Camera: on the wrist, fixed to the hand. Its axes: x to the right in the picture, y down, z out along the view.
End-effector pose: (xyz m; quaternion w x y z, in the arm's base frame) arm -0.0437 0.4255 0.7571 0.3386 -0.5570 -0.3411 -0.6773
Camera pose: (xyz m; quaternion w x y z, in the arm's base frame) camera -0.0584 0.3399 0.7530 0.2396 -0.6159 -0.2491 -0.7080
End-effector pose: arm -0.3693 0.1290 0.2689 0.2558 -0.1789 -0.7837 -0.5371
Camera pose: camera -0.3380 0.0663 0.3203 0.2033 -0.2235 -0.7030 -0.6438
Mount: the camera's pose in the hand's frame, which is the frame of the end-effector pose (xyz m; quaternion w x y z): 0.0049 0.0334 -0.0801 0.9887 -0.1478 -0.0254 -0.0061
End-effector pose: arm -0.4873 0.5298 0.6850 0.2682 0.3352 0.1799 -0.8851
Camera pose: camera -0.4307 0.5415 0.6201 0.3139 0.2682 0.3039 -0.8586
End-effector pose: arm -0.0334 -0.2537 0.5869 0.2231 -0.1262 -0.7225 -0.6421
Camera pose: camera -0.0092 -0.3282 0.6245 0.1797 -0.1696 -0.6259 -0.7398
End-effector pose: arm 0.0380 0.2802 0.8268 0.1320 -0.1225 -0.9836 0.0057
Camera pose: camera 0.0623 0.3121 0.9039 0.0875 -0.1345 -0.9774 -0.1374
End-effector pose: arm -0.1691 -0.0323 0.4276 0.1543 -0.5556 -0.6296 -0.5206
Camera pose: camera -0.1728 -0.1012 0.4804 0.0513 -0.5815 -0.5529 -0.5946
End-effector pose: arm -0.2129 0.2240 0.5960 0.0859 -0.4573 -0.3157 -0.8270
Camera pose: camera -0.2575 0.1504 0.5841 0.0043 -0.4839 -0.1949 -0.8532
